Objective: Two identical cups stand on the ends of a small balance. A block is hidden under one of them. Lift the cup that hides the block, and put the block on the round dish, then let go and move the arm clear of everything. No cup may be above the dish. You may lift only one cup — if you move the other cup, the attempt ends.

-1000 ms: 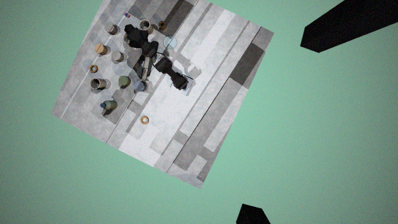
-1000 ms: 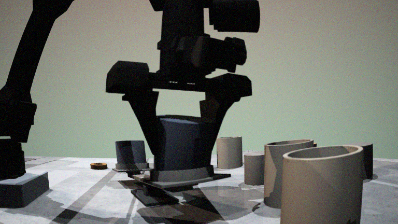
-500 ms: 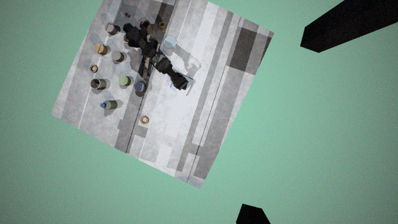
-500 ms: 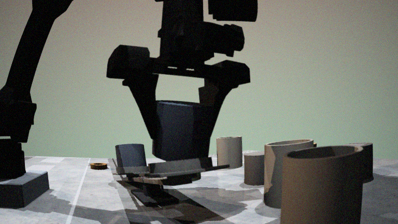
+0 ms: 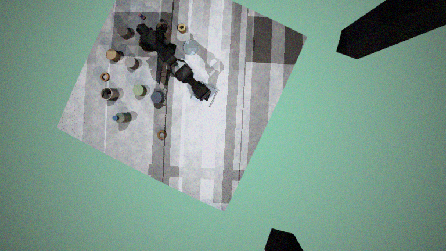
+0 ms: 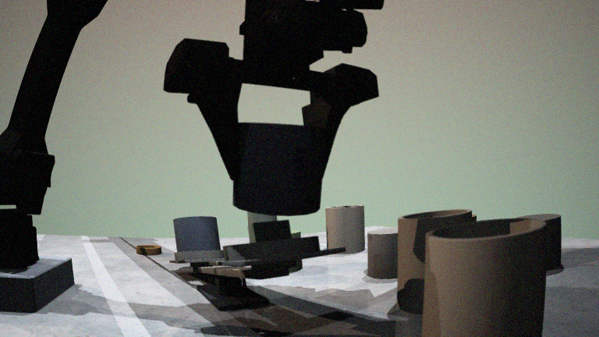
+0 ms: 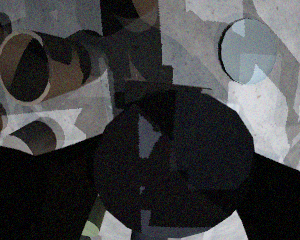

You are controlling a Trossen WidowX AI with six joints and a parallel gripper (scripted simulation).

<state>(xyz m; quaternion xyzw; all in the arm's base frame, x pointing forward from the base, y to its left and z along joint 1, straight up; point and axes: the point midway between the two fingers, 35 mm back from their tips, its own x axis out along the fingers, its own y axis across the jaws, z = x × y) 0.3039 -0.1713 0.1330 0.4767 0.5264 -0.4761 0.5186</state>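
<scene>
My gripper tip is now 50 mm above the grey-green block and 20 mm to the right of it. Also, from my gripper tip: green cylinder: 280 mm to the left, 120 mm ahead, 100 mm below; pale blue round dish: 130 mm below, 120 mm behind, 100 mm to the right; small balance: 140 mm to the left, 110 mm below, 10 mm behind.
</scene>
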